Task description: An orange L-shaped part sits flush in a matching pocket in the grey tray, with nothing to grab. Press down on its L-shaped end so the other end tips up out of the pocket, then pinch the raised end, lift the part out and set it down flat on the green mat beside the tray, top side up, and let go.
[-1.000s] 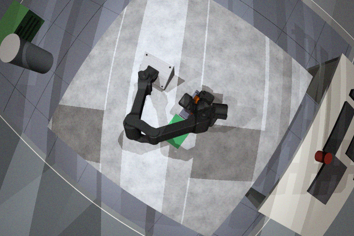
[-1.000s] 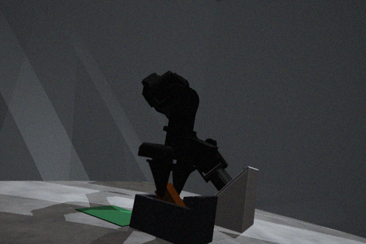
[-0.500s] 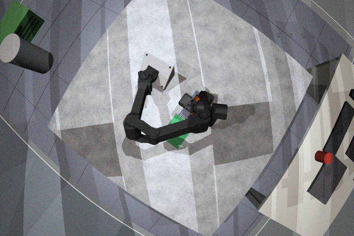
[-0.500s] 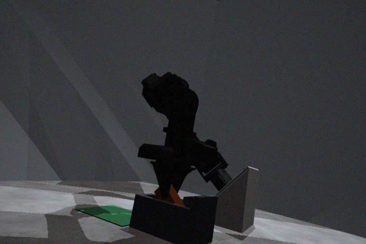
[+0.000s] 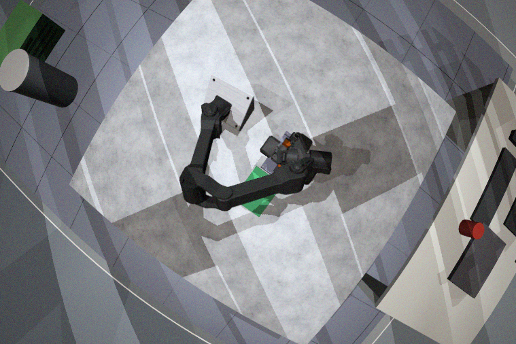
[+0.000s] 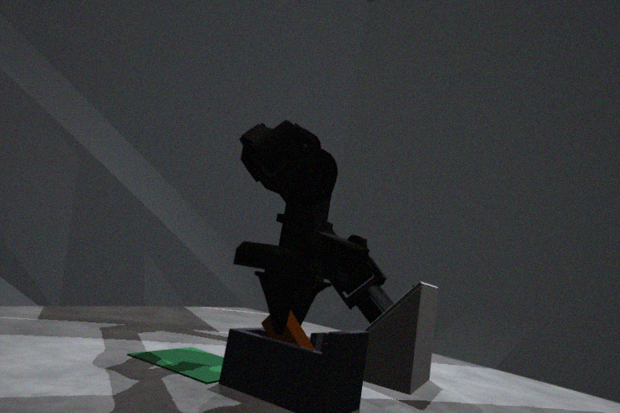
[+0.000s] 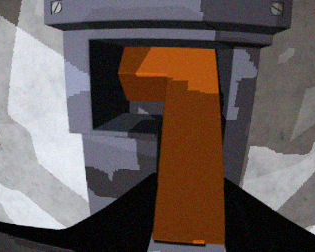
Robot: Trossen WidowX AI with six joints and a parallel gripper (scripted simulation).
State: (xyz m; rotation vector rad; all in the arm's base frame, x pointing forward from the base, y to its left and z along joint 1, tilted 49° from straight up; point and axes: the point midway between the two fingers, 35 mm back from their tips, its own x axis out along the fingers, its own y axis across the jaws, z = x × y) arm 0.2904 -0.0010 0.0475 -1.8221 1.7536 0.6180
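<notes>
My gripper tip is now 15 cm to the left of the green mat, 9 cm above it and 2 cm past it. Round my gripper tip: orange L-shaped part: 3 cm to the left, 3 cm below, 1 cm behind.
</notes>
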